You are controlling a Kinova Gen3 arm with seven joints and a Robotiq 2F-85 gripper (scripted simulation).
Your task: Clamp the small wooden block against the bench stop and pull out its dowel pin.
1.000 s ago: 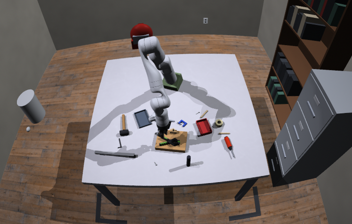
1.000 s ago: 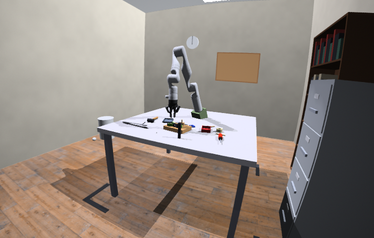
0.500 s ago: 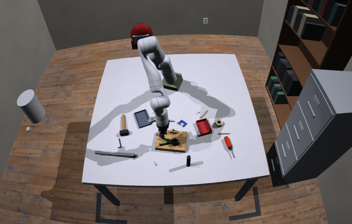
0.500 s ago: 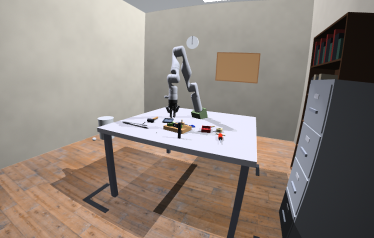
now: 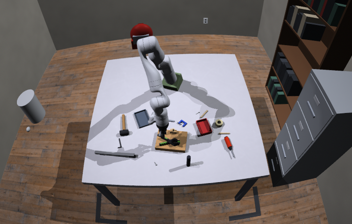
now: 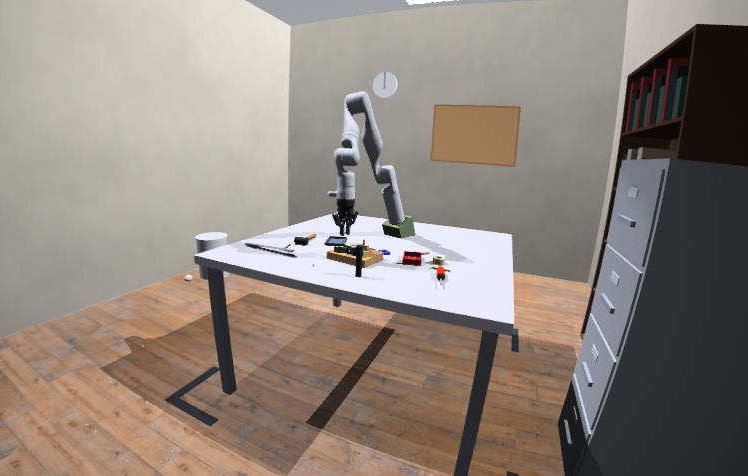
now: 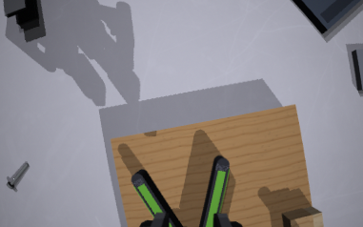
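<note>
Now: the wooden bench board 100 mm below my hand, 50 mm to the left of it and 20 mm behind it. From my hand the other things lie so: round dowel pin (70 mm below, 70 mm behind, 60 mm to the left); then grey t-shaped tool (200 mm behind, 120 mm below, 10 mm to the right); then wooden block (80 mm below, 70 mm behind, 60 mm to the left).
</note>
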